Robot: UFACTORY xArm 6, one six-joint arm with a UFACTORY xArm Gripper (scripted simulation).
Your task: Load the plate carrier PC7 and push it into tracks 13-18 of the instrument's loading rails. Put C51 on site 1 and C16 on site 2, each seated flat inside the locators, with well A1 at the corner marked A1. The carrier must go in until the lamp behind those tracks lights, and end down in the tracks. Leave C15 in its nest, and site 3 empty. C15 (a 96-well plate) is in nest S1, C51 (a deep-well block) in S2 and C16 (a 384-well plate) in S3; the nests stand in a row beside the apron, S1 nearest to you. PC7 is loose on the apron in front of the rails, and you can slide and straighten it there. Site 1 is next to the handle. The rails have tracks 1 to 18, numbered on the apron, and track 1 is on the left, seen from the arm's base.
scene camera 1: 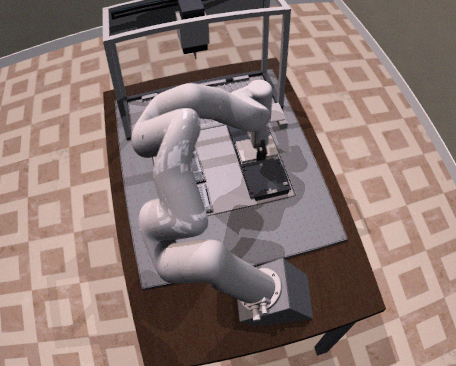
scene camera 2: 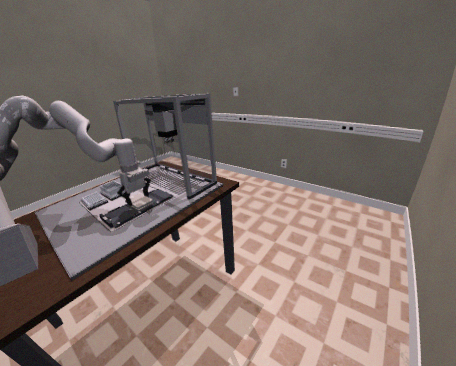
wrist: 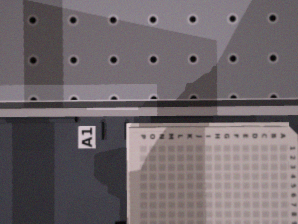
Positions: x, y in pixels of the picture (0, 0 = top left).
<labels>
A carrier PC7 shows in scene camera 1, in scene camera 2 and in the wrist view [60, 162]. The same spot on the carrier PC7: [scene camera 2: 114, 218] is [scene camera 1: 270, 185].
</labels>
